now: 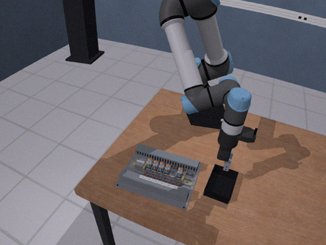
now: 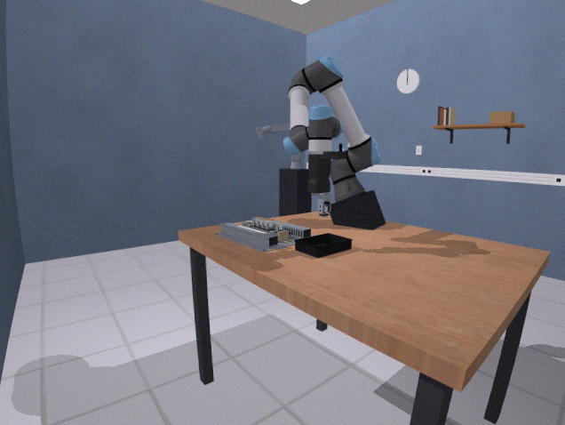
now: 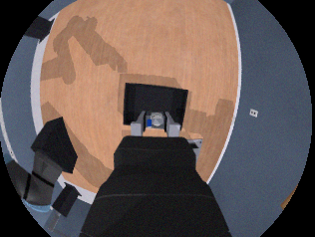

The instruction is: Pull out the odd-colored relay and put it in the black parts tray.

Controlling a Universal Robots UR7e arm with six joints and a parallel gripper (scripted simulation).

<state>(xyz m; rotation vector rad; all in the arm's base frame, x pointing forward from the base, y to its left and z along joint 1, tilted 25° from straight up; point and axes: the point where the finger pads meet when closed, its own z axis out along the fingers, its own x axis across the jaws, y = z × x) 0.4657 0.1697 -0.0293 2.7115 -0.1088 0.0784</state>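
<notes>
The black parts tray is 130 mm below my hand. The rest, counted from my hand: grey relay panel: 270 mm to the right, 120 mm below, 10 mm ahead.
</notes>
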